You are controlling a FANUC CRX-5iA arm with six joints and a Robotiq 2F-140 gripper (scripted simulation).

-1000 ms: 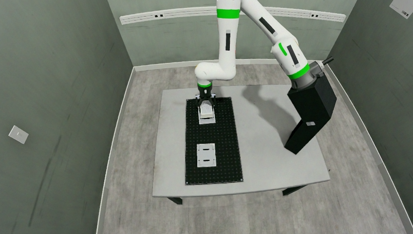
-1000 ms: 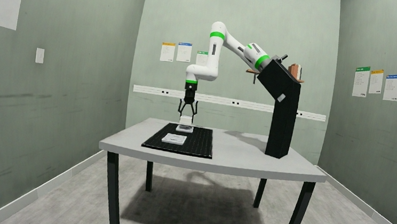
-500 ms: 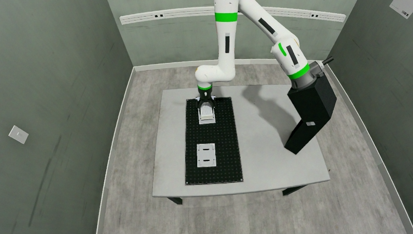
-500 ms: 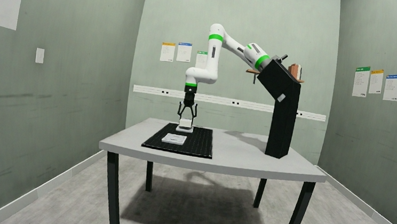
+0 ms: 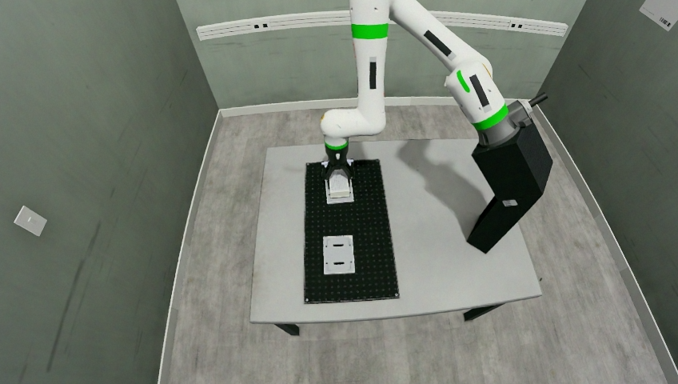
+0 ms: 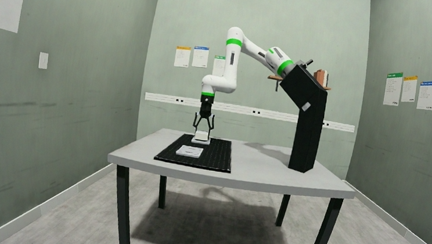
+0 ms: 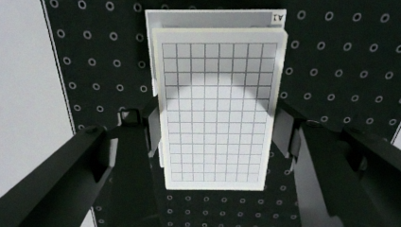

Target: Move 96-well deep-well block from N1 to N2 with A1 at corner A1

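The white 96-well deep-well block lies 10 mm below my hand. From my hand the other things lie so: plate nest N2: 50 mm below; then plate nest N1: 30 mm ahead, 330 mm to the left, 50 mm below.
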